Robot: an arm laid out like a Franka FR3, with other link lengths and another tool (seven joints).
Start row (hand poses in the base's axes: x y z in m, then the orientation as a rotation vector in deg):
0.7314 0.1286 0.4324 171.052 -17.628 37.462
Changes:
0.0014 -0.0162 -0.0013 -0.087 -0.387 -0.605
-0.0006 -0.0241 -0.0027 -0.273 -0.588 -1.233
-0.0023 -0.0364 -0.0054 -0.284 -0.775 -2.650
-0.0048 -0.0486 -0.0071 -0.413 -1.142 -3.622
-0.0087 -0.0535 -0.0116 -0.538 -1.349 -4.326
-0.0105 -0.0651 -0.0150 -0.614 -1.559 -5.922
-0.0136 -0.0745 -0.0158 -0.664 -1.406 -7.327
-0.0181 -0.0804 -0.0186 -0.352 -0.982 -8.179
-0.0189 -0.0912 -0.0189 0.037 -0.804 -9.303
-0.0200 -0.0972 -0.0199 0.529 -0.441 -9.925
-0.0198 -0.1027 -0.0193 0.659 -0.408 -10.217
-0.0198 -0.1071 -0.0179 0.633 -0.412 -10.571
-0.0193 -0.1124 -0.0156 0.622 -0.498 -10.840
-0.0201 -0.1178 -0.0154 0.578 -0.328 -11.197
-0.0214 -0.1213 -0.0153 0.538 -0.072 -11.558
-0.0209 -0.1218 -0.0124 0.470 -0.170 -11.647
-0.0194 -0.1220 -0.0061 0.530 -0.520 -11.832
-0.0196 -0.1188 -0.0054 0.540 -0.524 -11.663
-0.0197 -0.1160 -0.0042 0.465 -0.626 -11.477
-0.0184 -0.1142 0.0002 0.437 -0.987 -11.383
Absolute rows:
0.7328 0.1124 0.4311 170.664 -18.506 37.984
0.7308 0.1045 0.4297 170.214 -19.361 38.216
0.7291 0.0922 0.4270 169.632 -21.439 38.352
0.7266 0.0800 0.4253 169.046 -22.821 38.795
0.7227 0.0751 0.4208 168.600 -23.800 39.022
0.7209 0.0635 0.4174 167.826 -26.084 39.154
0.7178 0.0541 0.4166 167.223 -28.069 38.761
0.7133 0.0482 0.4138 167.243 -29.407 38.042
0.7125 0.0374 0.4135 167.137 -31.187 37.658
0.7114 0.0314 0.4125 167.386 -32.288 37.059
0.7116 0.0259 0.4131 167.376 -32.766 36.978
0.7116 0.0215 0.4145 167.184 -33.257 36.939
0.7121 0.0162 0.4168 167.026 -33.641 37.034
0.7113 0.0108 0.4170 166.856 -34.114 36.734
0.7100 0.0073 0.4171 166.706 -34.587 36.304
0.7105 0.0068 0.4200 166.579 -34.686 36.437
0.7120 0.0066 0.4263 166.459 -35.003 36.939
0.7118 0.0098 0.4270 166.549 -34.769 36.966
0.7117 0.0126 0.4282 166.547 -34.475 37.140
0.7130 0.0144 0.4326 166.479 -34.353 37.689

